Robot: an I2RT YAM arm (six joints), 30 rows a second.
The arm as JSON. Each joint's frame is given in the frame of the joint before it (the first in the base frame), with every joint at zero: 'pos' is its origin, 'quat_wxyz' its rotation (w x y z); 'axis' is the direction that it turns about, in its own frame. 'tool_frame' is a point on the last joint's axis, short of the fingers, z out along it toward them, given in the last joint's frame.
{
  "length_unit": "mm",
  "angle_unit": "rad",
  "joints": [
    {
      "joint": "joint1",
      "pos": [
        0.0,
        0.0,
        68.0
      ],
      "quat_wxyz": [
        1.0,
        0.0,
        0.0,
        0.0
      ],
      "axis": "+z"
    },
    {
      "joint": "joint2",
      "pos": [
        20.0,
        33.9,
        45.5
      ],
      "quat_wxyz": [
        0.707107,
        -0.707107,
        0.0,
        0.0
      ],
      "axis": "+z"
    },
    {
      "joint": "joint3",
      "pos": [
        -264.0,
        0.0,
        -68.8
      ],
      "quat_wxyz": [
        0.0,
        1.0,
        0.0,
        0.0
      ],
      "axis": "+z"
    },
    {
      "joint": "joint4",
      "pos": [
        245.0,
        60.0,
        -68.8
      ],
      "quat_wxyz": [
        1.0,
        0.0,
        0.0,
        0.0
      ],
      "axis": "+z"
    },
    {
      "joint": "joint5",
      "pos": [
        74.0,
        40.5,
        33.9
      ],
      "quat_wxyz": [
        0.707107,
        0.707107,
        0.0,
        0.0
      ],
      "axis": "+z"
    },
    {
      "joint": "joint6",
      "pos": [
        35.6,
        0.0,
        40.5
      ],
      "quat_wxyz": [
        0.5,
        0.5,
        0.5,
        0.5
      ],
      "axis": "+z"
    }
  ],
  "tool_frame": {
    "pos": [
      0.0,
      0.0,
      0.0
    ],
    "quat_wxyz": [
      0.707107,
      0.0,
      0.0,
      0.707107
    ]
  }
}
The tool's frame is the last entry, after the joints.
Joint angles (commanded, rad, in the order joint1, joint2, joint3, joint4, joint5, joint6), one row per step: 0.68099 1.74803 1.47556 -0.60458 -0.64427 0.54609; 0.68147 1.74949 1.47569 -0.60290 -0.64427 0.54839; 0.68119 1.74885 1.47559 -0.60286 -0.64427 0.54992; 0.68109 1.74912 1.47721 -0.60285 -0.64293 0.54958; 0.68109 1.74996 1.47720 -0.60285 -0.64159 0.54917; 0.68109 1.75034 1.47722 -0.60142 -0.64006 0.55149; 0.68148 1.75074 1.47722 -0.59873 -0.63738 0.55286; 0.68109 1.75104 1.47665 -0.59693 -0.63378 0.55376; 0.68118 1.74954 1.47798 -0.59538 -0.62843 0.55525; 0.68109 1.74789 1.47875 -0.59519 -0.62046 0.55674; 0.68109 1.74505 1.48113 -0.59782 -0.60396 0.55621; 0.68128 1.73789 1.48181 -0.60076 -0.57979 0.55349; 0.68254 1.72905 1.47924 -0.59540 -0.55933 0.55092; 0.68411 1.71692 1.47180 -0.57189 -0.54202 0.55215
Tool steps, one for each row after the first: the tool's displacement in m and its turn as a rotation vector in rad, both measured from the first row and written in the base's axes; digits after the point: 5 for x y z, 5 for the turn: 0.00018 0.00039 -0.00038 0.00026 0.00154 -0.00093; 0.00017 0.00023 -0.00018 0.00066 0.00230 -0.00215; 0.00038 0.00031 0.00022 0.00071 0.00033 -0.00290; 0.00053 0.00038 -0.00011 -0.00063 0.00001 -0.00351; 0.00071 0.00047 -0.00018 -0.00082 0.00027 -0.00592; 0.00090 0.00072 -0.00019 -0.00093 -0.00172 -0.00809; 0.00122 0.00065 -0.00042 -0.00245 -0.00348 -0.01135; 0.00133 0.00059 0.00057 -0.00280 -0.00828 -0.01564; 0.00142 0.00032 0.00130 -0.00580 -0.01297 -0.02181; 0.00151 -0.00023 0.00267 -0.01389 -0.02335 -0.03219; 0.00103 -0.00144 0.00494 -0.02510 -0.04088 -0.04606; 0.00023 -0.00226 0.00740 -0.02969 -0.06155 -0.05682; -0.00043 -0.00270 0.01081 -0.02118 -0.09015 -0.06837
